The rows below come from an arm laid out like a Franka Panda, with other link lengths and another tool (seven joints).
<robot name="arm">
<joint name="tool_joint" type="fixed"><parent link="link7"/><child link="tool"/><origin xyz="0.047 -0.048 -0.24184" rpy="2.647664 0 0.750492"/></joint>
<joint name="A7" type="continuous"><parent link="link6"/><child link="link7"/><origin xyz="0.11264 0 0" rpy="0 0 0"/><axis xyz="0 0 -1"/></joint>
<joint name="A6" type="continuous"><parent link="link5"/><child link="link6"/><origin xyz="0 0 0" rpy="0 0 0"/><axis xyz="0 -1 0"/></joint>
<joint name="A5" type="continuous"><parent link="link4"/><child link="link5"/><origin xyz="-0.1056 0 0.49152" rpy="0 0 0"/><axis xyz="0 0 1"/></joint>
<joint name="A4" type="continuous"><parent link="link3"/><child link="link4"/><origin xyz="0.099 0 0" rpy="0 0 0"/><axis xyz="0 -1 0"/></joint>
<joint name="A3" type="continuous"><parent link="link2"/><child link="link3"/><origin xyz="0 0 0.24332" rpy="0 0 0"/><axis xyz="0 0 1"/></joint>
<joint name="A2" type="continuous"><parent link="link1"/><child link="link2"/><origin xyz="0 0 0" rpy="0 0 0"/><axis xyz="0 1 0"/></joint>
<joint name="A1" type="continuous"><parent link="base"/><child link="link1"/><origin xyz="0 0 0.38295" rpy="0 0 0"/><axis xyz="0 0 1"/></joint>
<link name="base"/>
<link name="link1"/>
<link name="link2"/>
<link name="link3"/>
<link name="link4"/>
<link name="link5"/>
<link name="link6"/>
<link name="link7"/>
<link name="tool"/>
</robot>
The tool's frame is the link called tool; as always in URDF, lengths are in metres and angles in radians. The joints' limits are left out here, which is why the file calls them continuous.
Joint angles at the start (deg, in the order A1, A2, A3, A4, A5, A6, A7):
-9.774, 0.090, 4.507, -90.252, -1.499, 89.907, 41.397
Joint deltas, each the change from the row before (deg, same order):
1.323, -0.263, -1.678, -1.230, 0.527, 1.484, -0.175
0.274, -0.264, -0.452, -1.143, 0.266, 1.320, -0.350
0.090, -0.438, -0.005, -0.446, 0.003, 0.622, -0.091
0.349, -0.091, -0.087, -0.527, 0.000, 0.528, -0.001
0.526, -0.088, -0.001, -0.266, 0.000, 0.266, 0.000
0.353, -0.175, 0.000, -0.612, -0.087, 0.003, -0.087
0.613, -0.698, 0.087, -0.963, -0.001, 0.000, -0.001
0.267, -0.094, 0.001, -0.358, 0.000, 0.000, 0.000
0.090, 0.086, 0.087, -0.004, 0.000, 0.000, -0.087
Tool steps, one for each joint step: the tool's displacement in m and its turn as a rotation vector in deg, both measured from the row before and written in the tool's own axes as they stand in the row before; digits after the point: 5 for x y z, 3 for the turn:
0.00250, -0.00183, 0.00754, 0.497, 0.383, 0.394
0.00228, -0.00224, 0.00625, 0.241, 0.476, 0.057
0.00098, 0.00000, -0.00224, -0.037, 0.624, 0.136
0.00102, -0.00450, 0.00144, 0.000, 0.211, -0.191
0.00109, -0.00628, -0.00209, 0.005, 0.333, -0.419
-0.00136, -0.00566, 0.00174, -0.070, -0.166, -0.603
-0.00261, -0.00849, -0.00283, -0.012, 0.108, -0.741
-0.00074, -0.00422, 0.00071, 0.009, -0.100, -0.362
0.00051, -0.00243, -0.00009, 0.005, 0.049, -0.275

